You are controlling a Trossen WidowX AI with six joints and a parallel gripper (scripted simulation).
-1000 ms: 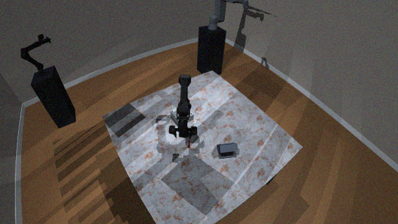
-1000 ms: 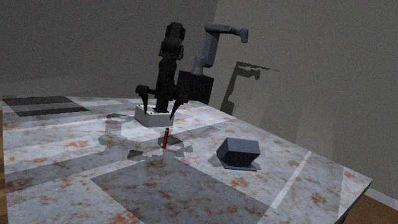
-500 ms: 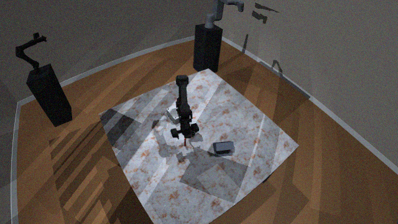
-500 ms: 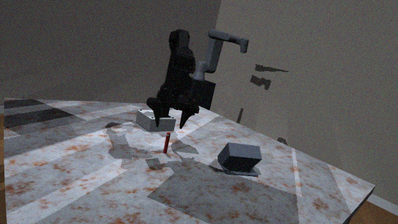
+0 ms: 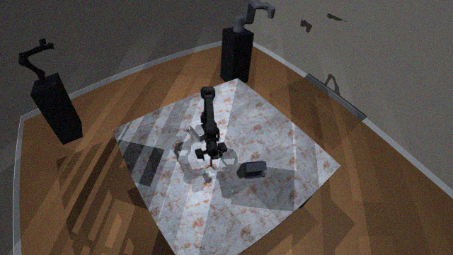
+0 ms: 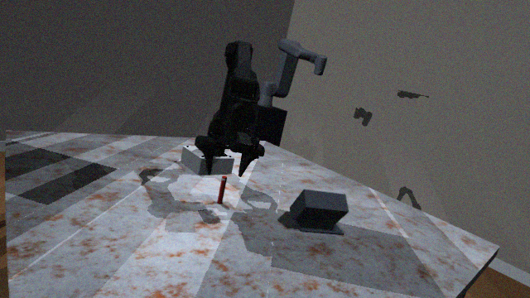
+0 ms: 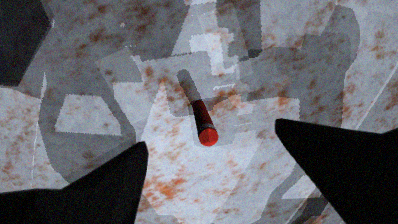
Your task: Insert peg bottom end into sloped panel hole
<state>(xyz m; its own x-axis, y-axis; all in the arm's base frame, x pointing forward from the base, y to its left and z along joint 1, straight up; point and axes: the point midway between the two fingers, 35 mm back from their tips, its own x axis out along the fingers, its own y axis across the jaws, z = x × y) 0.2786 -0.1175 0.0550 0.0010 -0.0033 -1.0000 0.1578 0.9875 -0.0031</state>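
Now: gripper tip 30 mm above the red round peg. Round my gripper tip: dark sloped panel 230 mm to the left, 160 mm ahead, 40 mm below.
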